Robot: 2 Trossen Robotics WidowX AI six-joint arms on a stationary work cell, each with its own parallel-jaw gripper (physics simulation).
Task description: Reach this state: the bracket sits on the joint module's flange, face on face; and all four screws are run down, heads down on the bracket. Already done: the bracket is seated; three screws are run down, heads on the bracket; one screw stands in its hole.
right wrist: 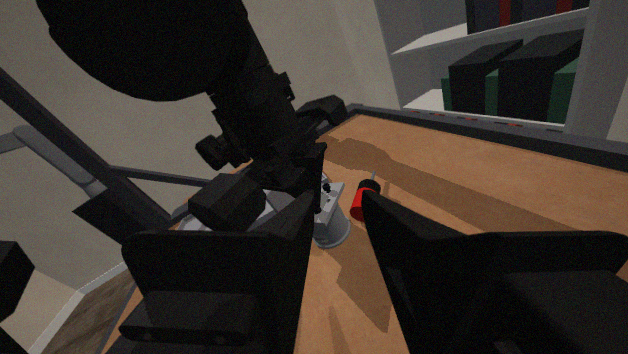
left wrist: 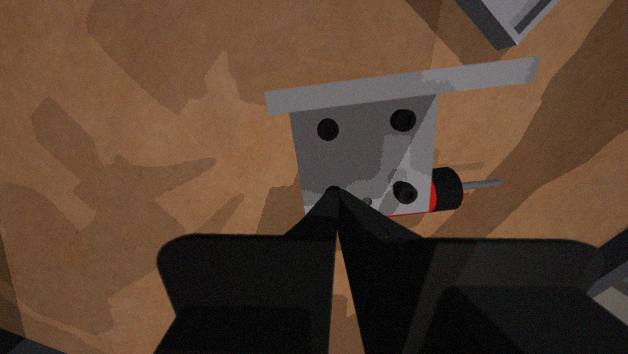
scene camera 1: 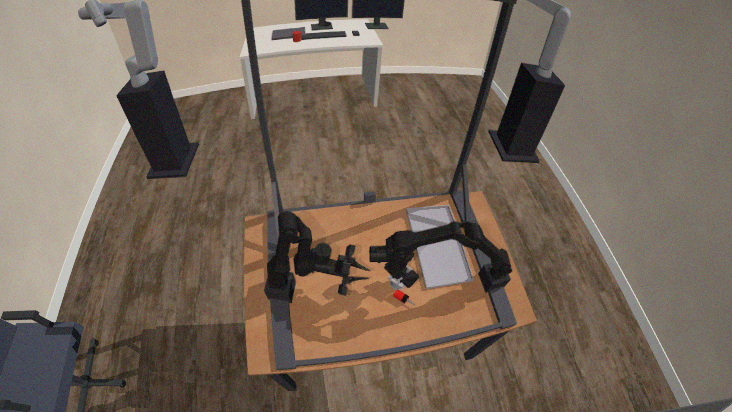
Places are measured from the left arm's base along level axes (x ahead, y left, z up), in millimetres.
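Pixels of known places: left gripper, between the fingertips: [right wrist: 315, 207] [left wrist: 335, 197] [scene camera 1: 393, 276]; right gripper, between the fingertips: [right wrist: 337, 197] [scene camera 1: 369, 274]; left arm's base, origin of its link: [scene camera 1: 497, 272]; right arm's base, origin of its link: [scene camera 1: 278, 281].
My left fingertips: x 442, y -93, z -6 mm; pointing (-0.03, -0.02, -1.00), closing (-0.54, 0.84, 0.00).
For each thing: its top centre in the pictures, then the offset to it from my left fingertips. Level surfaces: height alone.
- grey joint module, centre of its top: [right wrist: 313, 201] 24 mm back, 2 mm left, 8 mm down
- black screwdriver, centre of its top: [left wrist: 450, 199] [right wrist: 365, 182] [scene camera 1: 405, 297] 32 mm back, 85 mm left, 38 mm down
- table, height of its surface: 72 mm down
- grey tray, centre of its top: [right wrist: 240, 202] [scene camera 1: 439, 242] 261 mm back, 146 mm right, 56 mm down
The grey bracket [scene camera 1: 394, 282] [left wrist: 350, 155] sits on the grey joint module [right wrist: 332, 234]. Black screw heads show at its holes in the left wrist view: far left [left wrist: 328, 129], far right [left wrist: 403, 120], near right [left wrist: 405, 193]. The near-left screw is mostly hidden by fingertips. I cannot tell which screw stands higher. My left gripper [left wrist: 335, 197] is shut and empty, its tips over the near-left hole; whether they touch is unclear. My right gripper [scene camera 1: 368, 273] [right wrist: 337, 197] is partly open and empty, to the left of the bracket in the scene view.
A red and black screwdriver [scene camera 1: 401, 295] [left wrist: 446, 189] [right wrist: 359, 205] lies on the table [scene camera 1: 348, 337] close beside the module. A grey tray [scene camera 1: 444, 263] lies to the right of the module in the scene view, partly under my left arm. Dark frame posts rise at the table's sides.
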